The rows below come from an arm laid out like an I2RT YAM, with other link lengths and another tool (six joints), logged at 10 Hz.
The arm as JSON. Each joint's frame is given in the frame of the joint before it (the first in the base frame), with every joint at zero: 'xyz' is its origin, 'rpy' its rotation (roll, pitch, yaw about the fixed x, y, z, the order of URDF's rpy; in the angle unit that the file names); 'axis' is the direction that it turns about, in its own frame. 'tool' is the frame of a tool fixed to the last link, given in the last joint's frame.
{
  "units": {
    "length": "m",
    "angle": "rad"
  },
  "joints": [
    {
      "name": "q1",
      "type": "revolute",
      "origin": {
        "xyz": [
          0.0,
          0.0,
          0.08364
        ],
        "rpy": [
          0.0,
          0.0,
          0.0
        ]
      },
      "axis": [
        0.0,
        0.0,
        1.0
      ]
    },
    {
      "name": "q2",
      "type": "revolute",
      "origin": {
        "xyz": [
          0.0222,
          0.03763,
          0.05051
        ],
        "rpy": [
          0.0,
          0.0,
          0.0
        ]
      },
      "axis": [
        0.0,
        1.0,
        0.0
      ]
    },
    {
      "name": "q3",
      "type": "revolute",
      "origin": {
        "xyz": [
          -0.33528,
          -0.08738,
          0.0
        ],
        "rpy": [
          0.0,
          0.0,
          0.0
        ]
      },
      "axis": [
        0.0,
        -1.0,
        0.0
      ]
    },
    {
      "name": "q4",
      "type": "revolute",
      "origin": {
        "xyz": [
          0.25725,
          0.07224,
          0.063
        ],
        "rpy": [
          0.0,
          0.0,
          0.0
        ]
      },
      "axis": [
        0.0,
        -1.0,
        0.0
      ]
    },
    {
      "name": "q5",
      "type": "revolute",
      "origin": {
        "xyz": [
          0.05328,
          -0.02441,
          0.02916
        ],
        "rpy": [
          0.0,
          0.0,
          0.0
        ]
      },
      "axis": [
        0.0,
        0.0,
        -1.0
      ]
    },
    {
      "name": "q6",
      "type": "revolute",
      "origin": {
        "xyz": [
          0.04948,
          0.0,
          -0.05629
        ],
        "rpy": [
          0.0,
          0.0,
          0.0
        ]
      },
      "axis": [
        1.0,
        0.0,
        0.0
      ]
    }
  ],
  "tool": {
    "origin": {
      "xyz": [
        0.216,
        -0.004,
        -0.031
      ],
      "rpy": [
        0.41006,
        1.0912,
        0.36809
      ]
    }
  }
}
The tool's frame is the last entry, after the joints.
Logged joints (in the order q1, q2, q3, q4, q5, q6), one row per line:
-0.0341, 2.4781, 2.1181, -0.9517, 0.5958, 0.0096
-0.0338, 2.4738, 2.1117, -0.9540, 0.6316, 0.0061
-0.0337, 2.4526, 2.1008, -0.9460, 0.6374, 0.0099
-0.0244, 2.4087, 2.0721, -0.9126, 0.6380, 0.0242
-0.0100, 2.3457, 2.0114, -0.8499, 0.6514, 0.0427
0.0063, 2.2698, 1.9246, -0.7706, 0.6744, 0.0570
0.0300, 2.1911, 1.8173, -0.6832, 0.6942, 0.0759
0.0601, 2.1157, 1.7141, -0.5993, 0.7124, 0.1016
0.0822, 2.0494, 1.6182, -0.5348, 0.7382, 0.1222
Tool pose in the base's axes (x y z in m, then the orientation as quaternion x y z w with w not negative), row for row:
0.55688, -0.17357, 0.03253, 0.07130, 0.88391, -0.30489, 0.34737
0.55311, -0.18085, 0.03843, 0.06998, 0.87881, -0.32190, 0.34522
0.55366, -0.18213, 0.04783, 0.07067, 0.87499, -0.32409, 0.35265
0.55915, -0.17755, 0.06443, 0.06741, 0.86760, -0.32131, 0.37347
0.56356, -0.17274, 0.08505, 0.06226, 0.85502, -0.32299, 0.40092
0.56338, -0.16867, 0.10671, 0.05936, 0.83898, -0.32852, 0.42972
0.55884, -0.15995, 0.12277, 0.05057, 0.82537, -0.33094, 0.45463
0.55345, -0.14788, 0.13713, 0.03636, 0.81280, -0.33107, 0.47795
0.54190, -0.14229, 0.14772, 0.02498, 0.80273, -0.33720, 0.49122
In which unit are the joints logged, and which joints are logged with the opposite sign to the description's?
The joints are logged in radians. Opposite sign: q6.
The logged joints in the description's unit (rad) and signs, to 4 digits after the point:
-0.0341, 2.4781, 2.1181, -0.9517, 0.5958, -0.0096
-0.0338, 2.4738, 2.1117, -0.9540, 0.6316, -0.0061
-0.0337, 2.4526, 2.1008, -0.9460, 0.6374, -0.0099
-0.0244, 2.4087, 2.0721, -0.9126, 0.6380, -0.0242
-0.0100, 2.3457, 2.0114, -0.8499, 0.6514, -0.0427
0.0063, 2.2698, 1.9246, -0.7706, 0.6744, -0.0570
0.0300, 2.1911, 1.8173, -0.6832, 0.6942, -0.0759
0.0601, 2.1157, 1.7141, -0.5993, 0.7124, -0.1016
0.0822, 2.0494, 1.6182, -0.5348, 0.7382, -0.1222

